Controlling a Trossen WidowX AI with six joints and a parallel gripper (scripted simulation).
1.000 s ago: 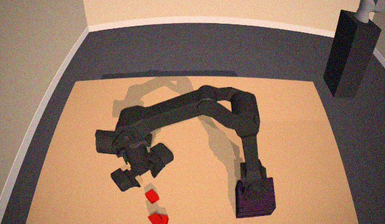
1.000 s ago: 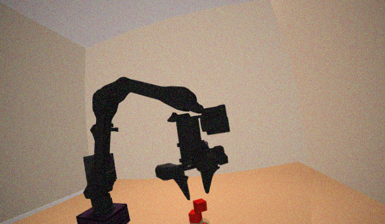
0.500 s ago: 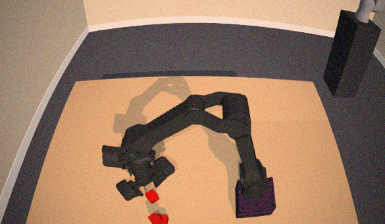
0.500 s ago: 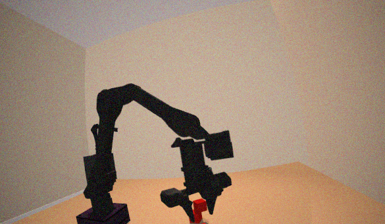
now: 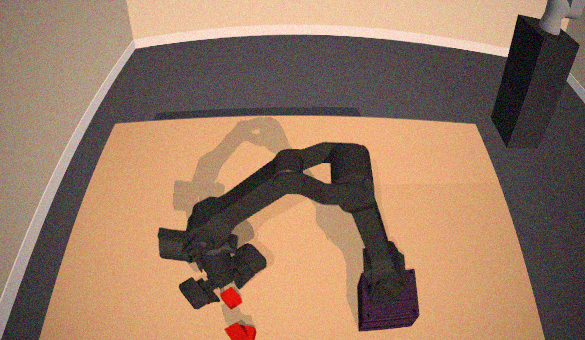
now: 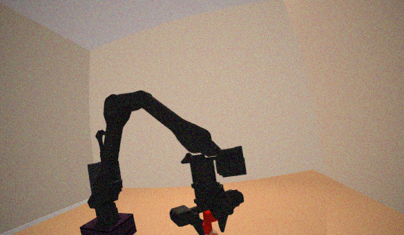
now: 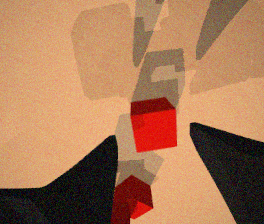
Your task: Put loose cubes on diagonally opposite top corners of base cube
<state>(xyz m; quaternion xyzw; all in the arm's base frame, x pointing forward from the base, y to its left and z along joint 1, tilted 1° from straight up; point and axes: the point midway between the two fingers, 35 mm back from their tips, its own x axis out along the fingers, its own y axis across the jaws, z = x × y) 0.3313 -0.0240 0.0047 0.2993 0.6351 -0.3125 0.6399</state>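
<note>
My gripper tip is 20 mm past the red cube, 110 mm to the right of it and 10 mm below it.
</note>
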